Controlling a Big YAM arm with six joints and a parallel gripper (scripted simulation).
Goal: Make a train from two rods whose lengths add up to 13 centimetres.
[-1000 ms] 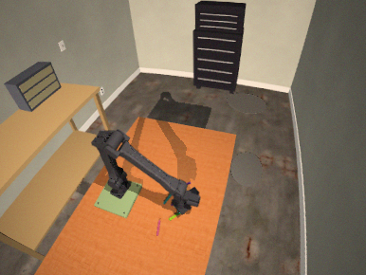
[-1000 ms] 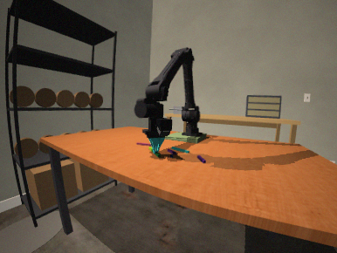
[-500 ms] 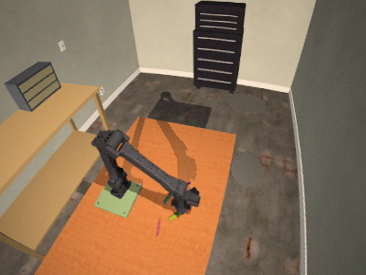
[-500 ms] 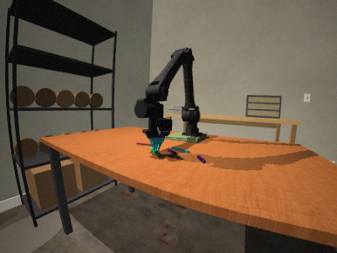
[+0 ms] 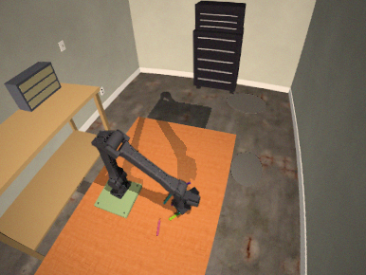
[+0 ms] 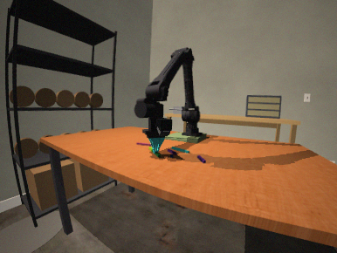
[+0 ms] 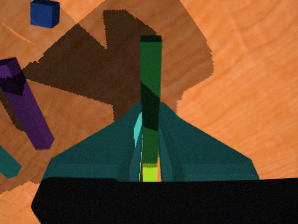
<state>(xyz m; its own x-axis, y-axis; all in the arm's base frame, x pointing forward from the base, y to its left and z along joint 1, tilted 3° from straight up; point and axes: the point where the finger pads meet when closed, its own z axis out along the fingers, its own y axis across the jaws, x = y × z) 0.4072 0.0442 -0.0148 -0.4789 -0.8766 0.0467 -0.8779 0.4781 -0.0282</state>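
Right now the green rod is 1 cm below my hand. From my hand the other things lie so: tiny blue rod 7 cm to the left, 2 cm behind, 1 cm below; turquoise rod 11 cm behind, 5 cm to the left, 1 cm below; lime rod 6 cm to the right, 3 cm behind, 1 cm below.
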